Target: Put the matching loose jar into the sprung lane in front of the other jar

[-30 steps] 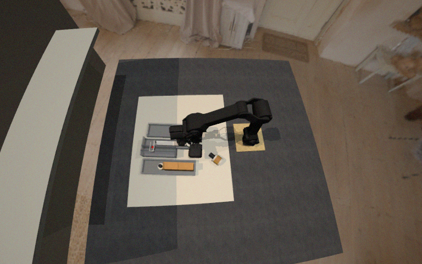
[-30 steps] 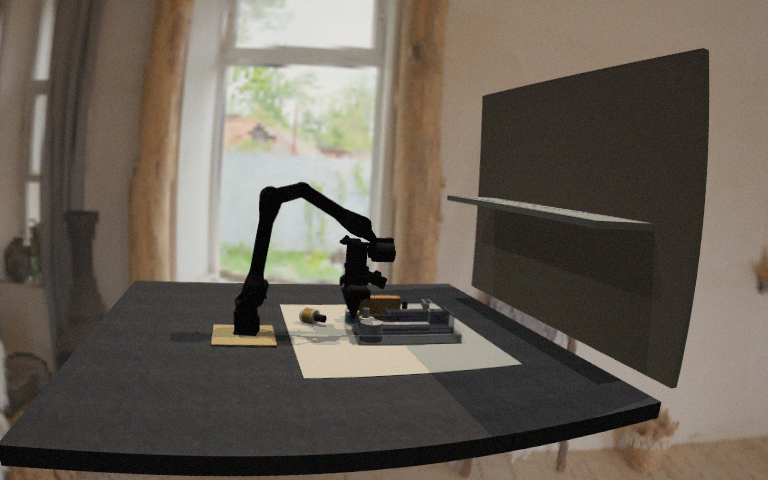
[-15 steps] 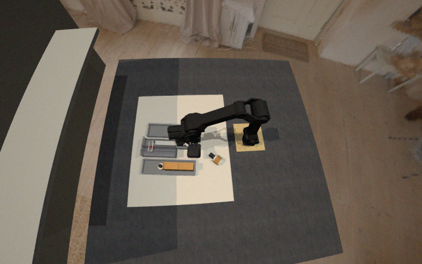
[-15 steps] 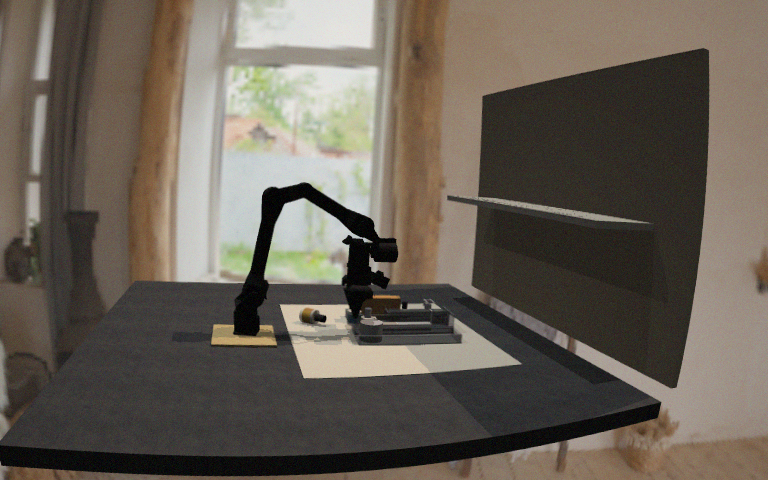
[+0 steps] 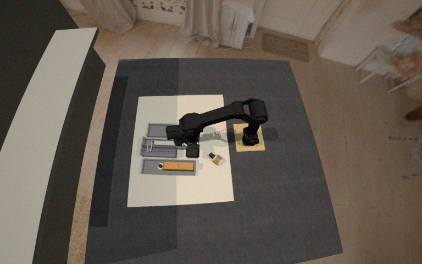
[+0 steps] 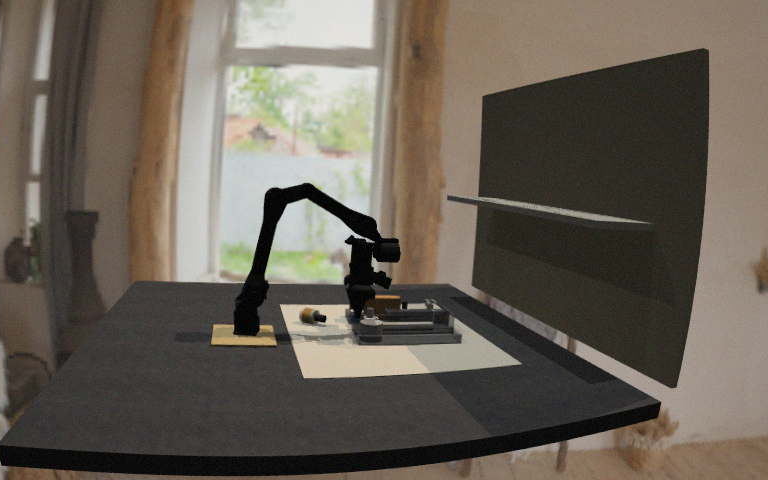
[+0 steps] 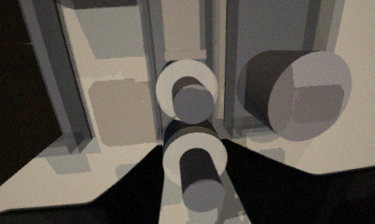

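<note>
Right now the sprung lane is 160 mm ahead of my gripper tip, 40 mm to the left of it and 30 mm below it. Also, from my gripper tip: red mark: 220 mm ahead, 60 mm to the left, 20 mm above; then wall shelf: 520 mm ahead, 70 mm to the left, 320 mm above.
</note>
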